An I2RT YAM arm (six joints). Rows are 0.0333 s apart.
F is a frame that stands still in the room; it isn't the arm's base.
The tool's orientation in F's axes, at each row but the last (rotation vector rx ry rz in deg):
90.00, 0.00, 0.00
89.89, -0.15, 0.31
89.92, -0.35, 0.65
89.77, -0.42, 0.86
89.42, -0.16, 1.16
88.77, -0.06, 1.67
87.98, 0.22, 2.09
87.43, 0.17, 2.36
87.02, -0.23, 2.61
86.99, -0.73, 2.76
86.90, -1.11, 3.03
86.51, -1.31, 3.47
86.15, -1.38, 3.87
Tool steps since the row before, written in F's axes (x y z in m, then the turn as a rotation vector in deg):
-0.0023, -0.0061, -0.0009, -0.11, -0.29, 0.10
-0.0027, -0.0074, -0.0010, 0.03, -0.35, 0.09
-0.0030, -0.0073, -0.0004, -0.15, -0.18, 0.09
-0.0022, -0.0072, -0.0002, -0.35, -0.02, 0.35
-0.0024, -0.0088, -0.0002, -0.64, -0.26, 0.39
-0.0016, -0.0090, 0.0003, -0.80, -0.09, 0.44
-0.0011, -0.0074, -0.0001, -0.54, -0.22, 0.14
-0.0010, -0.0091, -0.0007, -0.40, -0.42, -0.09
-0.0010, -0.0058, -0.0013, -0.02, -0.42, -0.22
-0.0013, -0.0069, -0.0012, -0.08, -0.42, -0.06
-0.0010, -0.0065, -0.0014, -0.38, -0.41, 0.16
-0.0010, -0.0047, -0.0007, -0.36, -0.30, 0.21
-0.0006, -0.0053, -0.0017, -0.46, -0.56, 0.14
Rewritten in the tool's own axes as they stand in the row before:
-0.0023, -0.0009, 0.0061, -0.11, 0.10, 0.29
-0.0027, -0.0010, 0.0074, 0.03, 0.09, 0.35
-0.0030, -0.0004, 0.0073, -0.15, 0.09, 0.18
-0.0022, -0.0002, 0.0072, -0.35, 0.35, 0.02
-0.0025, -0.0003, 0.0088, -0.64, 0.40, 0.26
-0.0018, 0.0001, 0.0090, -0.79, 0.45, 0.09
-0.0013, -0.0003, 0.0074, -0.54, 0.14, 0.21
-0.0013, -0.0011, 0.0090, -0.41, -0.10, 0.40
-0.0012, -0.0016, 0.0057, -0.04, -0.24, 0.41
-0.0015, -0.0015, 0.0068, -0.09, -0.08, 0.41
-0.0012, -0.0017, 0.0064, -0.38, 0.16, 0.41
-0.0012, -0.0009, 0.0046, -0.36, 0.21, 0.30
-0.0009, -0.0020, 0.0052, -0.47, 0.13, 0.56

